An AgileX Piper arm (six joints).
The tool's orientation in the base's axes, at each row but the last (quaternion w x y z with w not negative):
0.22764, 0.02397, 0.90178, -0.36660
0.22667, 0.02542, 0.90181, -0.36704
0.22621, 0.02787, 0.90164, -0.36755
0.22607, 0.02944, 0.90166, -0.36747
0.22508, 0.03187, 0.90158, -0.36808
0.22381, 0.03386, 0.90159, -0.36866
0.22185, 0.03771, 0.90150, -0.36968
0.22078, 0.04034, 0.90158, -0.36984
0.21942, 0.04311, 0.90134, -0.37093
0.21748, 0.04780, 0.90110, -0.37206
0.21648, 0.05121, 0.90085, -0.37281
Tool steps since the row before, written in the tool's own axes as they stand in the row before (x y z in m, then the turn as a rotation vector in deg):
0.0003, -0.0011, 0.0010, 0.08, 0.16, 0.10
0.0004, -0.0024, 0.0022, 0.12, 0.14, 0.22
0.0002, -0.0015, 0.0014, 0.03, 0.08, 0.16
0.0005, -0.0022, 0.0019, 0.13, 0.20, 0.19
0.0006, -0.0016, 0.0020, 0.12, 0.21, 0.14
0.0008, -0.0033, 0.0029, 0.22, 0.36, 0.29
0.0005, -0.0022, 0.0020, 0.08, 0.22, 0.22
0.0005, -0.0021, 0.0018, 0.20, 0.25, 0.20
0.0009, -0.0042, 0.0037, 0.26, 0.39, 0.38
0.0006, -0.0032, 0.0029, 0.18, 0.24, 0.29
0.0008, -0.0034, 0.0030, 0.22, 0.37, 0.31
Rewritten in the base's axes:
-0.0001, -0.0015, 0.0000, 0.00, 0.04, -0.20
0.0000, -0.0033, 0.0000, 0.01, -0.06, -0.28
0.0000, -0.0021, 0.0000, 0.05, -0.05, -0.17
-0.0002, -0.0029, 0.0000, 0.00, 0.00, -0.30
-0.0001, -0.0026, -0.0005, -0.01, 0.04, -0.28
-0.0004, -0.0045, 0.0000, -0.01, 0.04, -0.51
-0.0002, -0.0030, 0.0000, 0.06, 0.00, -0.32
-0.0003, -0.0028, 0.0000, -0.05, 0.03, -0.37
-0.0005, -0.0056, 0.0000, 0.00, 0.00, -0.60
-0.0003, -0.0043, 0.0000, 0.00, -0.04, -0.42
-0.0005, -0.0046, 0.0000, 0.00, 0.03, -0.53

